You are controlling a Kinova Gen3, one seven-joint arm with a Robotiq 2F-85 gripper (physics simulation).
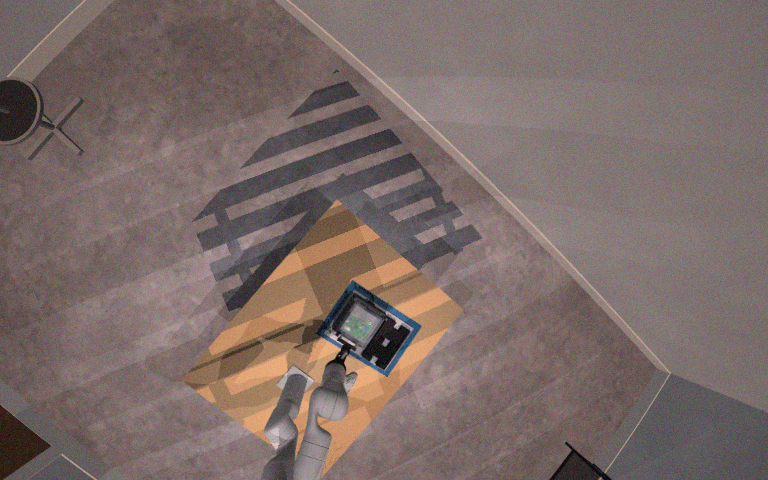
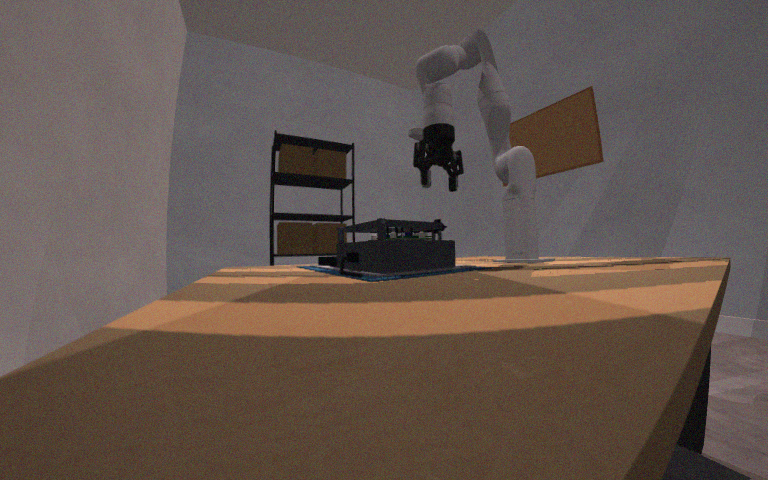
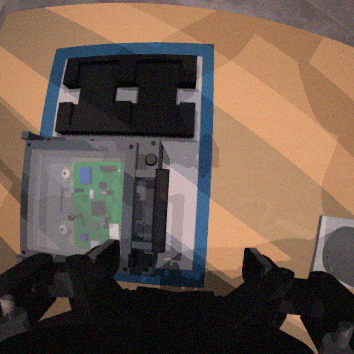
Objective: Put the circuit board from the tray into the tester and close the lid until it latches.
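Note:
The green circuit board lies inside the grey tester, under the clear lid. The lid lies about level over the tester, its frame showing above the body; whether it is latched I cannot tell. A black handle bar runs along the lid's side nearest the arm's base. The black tray beside the tester holds no board. My gripper is open and empty, high above the handle side of the tester.
The tester and tray stand on a blue-bordered mat on the wooden table. The arm's base plate is nearby. A shelf rack with boxes stands behind.

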